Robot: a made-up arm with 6 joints. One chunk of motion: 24 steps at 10 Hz.
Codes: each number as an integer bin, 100 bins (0 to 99) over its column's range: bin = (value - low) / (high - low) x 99, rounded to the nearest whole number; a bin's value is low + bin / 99 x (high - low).
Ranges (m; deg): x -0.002..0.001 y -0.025..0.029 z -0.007..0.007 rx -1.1..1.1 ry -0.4..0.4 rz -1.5..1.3
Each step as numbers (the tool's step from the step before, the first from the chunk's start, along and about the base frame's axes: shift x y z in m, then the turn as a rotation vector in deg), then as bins.
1 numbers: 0.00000 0.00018 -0.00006 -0.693 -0.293 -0.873
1 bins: 66 46 49 18 13 22
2 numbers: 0.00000 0.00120 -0.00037 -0.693 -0.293 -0.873
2 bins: 66 48 47 18 13 22
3 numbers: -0.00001 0.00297 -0.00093 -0.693 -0.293 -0.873
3 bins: 66 51 43 18 13 22
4 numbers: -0.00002 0.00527 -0.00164 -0.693 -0.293 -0.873
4 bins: 65 55 38 18 13 22
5 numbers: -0.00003 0.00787 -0.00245 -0.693 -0.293 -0.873
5 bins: 65 60 32 18 13 22
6 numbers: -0.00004 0.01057 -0.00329 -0.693 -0.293 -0.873
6 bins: 65 65 26 18 13 22
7 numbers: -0.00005 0.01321 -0.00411 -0.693 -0.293 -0.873
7 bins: 64 70 20 18 13 22
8 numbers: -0.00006 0.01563 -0.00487 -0.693 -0.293 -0.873
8 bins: 64 74 15 18 13 22
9 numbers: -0.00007 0.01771 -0.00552 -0.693 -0.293 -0.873
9 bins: 64 78 10 18 13 22
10 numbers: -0.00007 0.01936 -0.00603 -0.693 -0.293 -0.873
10 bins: 64 81 7 18 13 22
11 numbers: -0.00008 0.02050 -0.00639 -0.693 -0.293 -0.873
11 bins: 63 83 4 18 13 22
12 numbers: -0.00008 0.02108 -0.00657 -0.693 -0.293 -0.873
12 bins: 63 84 3 18 13 22
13 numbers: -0.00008 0.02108 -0.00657 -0.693 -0.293 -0.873
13 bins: 63 84 3 18 13 22
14 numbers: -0.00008 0.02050 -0.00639 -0.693 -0.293 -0.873
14 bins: 63 83 4 18 13 22
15 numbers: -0.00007 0.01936 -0.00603 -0.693 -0.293 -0.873
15 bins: 64 81 7 18 13 22
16 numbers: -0.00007 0.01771 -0.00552 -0.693 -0.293 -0.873
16 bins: 64 78 10 18 13 22
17 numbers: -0.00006 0.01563 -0.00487 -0.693 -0.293 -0.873
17 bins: 64 74 15 18 13 22
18 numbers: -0.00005 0.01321 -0.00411 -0.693 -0.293 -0.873
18 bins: 64 70 20 18 13 22
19 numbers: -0.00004 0.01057 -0.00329 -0.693 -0.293 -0.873
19 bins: 65 65 26 18 13 22
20 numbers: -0.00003 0.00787 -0.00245 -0.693 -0.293 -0.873
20 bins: 65 60 32 18 13 22
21 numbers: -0.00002 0.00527 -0.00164 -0.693 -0.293 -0.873
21 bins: 65 55 38 18 13 22
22 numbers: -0.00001 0.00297 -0.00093 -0.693 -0.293 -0.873
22 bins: 66 51 43 18 13 22
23 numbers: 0.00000 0.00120 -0.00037 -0.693 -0.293 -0.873
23 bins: 66 48 47 18 13 22
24 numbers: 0.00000 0.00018 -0.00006 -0.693 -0.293 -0.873
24 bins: 66 46 49 18 13 22
